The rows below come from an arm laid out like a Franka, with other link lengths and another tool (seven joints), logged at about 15 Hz.
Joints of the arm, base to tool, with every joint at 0 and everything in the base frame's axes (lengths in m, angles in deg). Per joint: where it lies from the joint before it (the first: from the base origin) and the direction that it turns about. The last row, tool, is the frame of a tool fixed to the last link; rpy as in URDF.
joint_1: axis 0 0 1 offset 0 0 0.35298
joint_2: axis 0 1 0 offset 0 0 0
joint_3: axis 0 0 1 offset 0 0 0.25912
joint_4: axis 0 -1 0 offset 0.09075 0 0
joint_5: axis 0 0 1 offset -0.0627 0 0.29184
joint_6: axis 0 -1 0 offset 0 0 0
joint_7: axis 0 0 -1 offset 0.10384 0 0
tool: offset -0.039 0.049 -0.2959 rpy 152.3 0 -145
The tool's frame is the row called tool.
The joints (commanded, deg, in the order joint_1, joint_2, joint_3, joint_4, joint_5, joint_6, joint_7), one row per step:
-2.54, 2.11, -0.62, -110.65, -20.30, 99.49, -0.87
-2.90, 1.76, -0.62, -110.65, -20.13, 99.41, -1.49
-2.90, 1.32, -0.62, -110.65, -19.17, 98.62, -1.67
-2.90, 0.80, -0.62, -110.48, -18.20, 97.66, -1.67
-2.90, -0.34, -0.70, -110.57, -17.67, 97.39, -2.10
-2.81, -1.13, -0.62, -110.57, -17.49, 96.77, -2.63
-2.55, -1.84, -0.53, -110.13, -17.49, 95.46, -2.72
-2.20, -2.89, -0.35, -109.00, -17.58, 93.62, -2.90
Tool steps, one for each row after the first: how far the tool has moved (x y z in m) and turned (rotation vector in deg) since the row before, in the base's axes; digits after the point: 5 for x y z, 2 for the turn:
-0.00076, -0.00205, 0.00250, 0.27, -0.08, 0.12
-0.00357, 0.00433, 0.00242, 0.85, 0.31, -0.44
-0.00315, 0.00446, 0.00381, 0.81, 0.17, -0.64
-0.00059, 0.00172, 0.00696, 0.53, -0.70, 0.05
-0.00233, 0.00148, 0.00539, 0.22, -0.05, 0.43
-0.00305, 0.00177, 0.00712, -0.10, 0.13, 0.06
-0.00157, 0.00212, 0.01300, -0.23, -0.36, 0.19

